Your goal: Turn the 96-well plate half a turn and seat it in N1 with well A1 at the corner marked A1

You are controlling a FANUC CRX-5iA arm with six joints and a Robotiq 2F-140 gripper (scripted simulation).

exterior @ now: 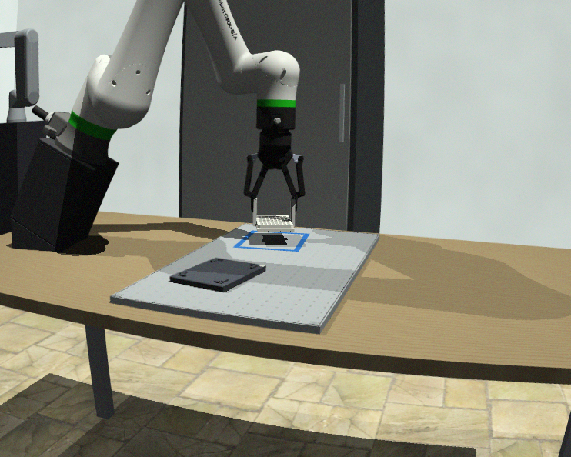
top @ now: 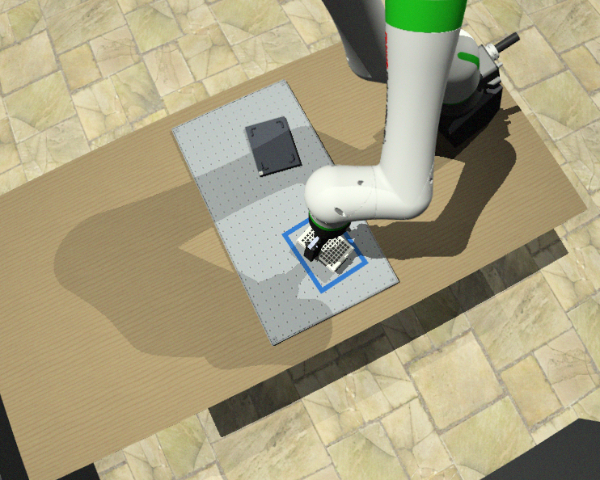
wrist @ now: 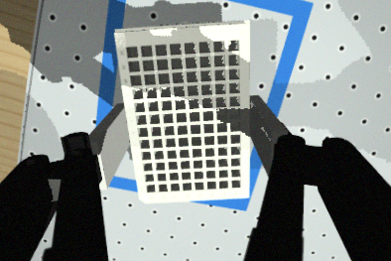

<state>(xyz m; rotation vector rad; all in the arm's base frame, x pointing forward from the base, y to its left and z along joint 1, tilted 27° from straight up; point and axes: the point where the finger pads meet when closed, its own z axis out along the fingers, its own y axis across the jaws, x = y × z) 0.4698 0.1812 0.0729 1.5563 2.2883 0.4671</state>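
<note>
Right now my hand is 340 mm to the left of the dark plate nest N1 and 60 mm above it. From my hand the other things lie so: white 96-well plate 20 mm below; A1 label 70 mm ahead, 270 mm to the right, 50 mm below.
</note>
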